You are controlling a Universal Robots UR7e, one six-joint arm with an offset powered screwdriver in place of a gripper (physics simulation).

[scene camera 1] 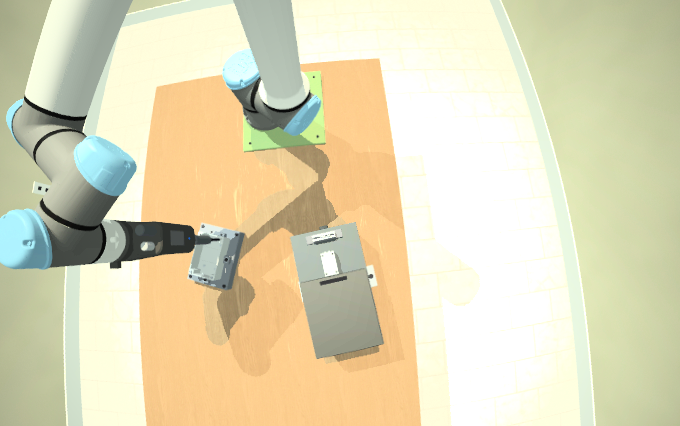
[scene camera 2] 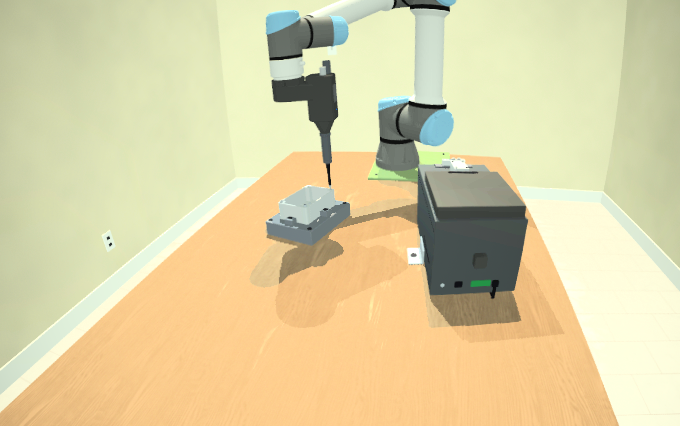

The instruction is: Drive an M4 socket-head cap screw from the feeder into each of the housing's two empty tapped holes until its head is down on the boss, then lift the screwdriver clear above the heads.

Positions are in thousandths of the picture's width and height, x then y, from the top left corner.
I see a screw feeder (scene camera 2: 662, 581).
